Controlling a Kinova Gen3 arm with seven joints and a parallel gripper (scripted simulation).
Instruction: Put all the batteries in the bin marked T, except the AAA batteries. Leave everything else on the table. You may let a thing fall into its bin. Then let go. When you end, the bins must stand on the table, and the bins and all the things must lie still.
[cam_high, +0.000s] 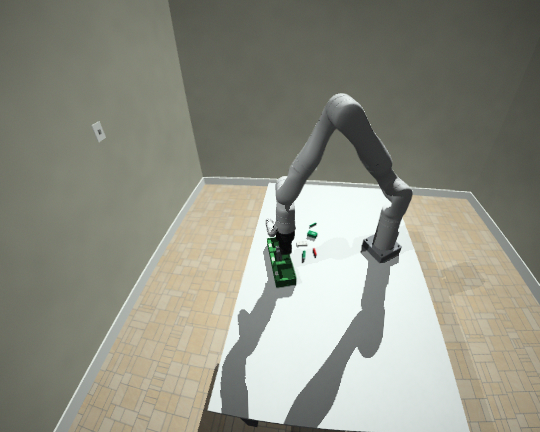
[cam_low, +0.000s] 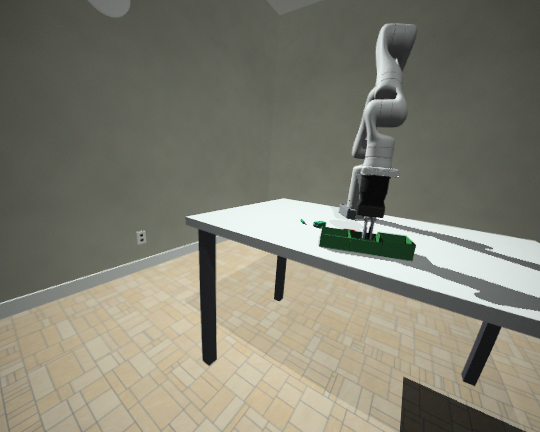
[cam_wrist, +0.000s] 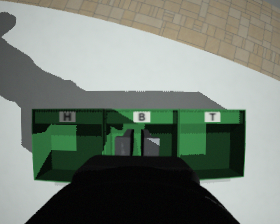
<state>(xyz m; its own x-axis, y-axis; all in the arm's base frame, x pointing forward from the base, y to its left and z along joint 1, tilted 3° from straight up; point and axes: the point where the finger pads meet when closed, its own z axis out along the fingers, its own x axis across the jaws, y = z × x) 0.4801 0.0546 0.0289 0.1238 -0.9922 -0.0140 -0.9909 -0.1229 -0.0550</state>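
Now: the green bin tray 1 cm behind my hand, 1 cm to the right of it and 3 cm below it. Round my hand: green block-shaped battery 16 cm behind, 18 cm to the right, 4 cm below; then white domino 12 cm behind, 12 cm to the right, 5 cm below; then red battery 16 cm behind, 6 cm to the right, 5 cm below.
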